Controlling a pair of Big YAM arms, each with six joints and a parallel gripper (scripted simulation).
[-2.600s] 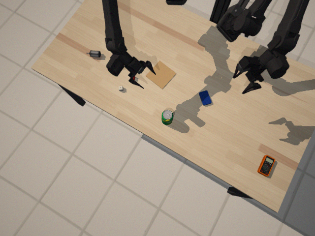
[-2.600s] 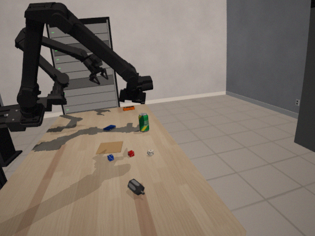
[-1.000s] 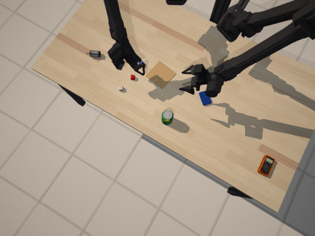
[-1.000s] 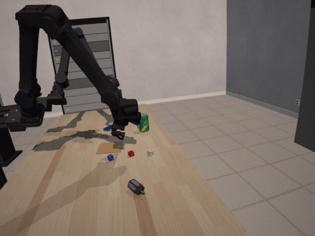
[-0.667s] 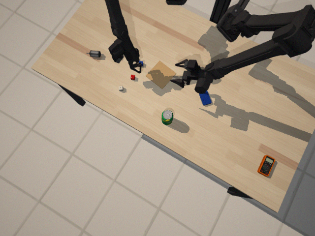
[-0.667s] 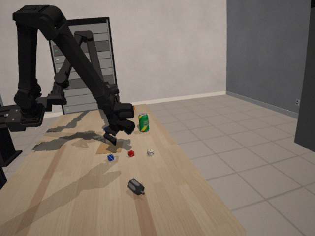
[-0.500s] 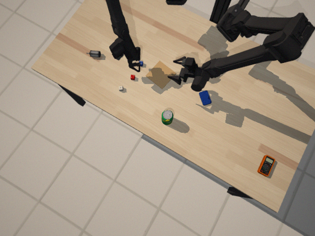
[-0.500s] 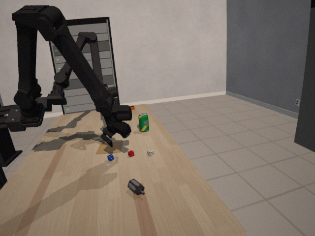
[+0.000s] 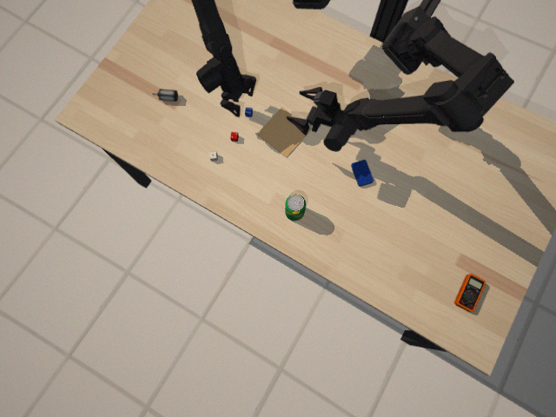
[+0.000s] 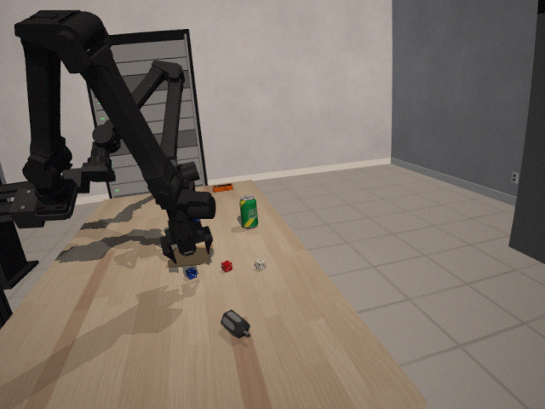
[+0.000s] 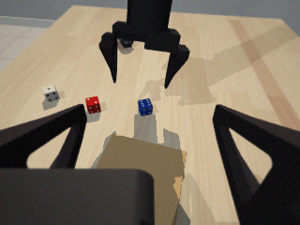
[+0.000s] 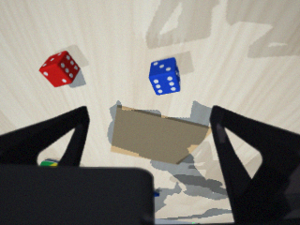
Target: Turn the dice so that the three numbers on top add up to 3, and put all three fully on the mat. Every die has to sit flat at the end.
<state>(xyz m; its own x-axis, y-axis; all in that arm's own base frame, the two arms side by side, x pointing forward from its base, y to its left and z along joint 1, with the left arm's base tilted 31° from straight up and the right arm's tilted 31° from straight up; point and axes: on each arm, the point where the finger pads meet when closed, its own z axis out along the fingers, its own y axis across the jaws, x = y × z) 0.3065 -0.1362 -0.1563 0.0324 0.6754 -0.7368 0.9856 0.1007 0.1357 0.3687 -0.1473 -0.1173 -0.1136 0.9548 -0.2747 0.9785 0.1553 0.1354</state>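
Observation:
The blue die is 60 mm below my right hand, 10 mm to the left of it and 10 mm behind it. The rest, counted from my right hand: red die: 100 mm ahead, 60 mm below, 30 mm to the left; white die: 200 mm ahead, 60 mm below, 10 mm to the left; tan mat: 150 mm to the left, 70 mm below, 30 mm behind.

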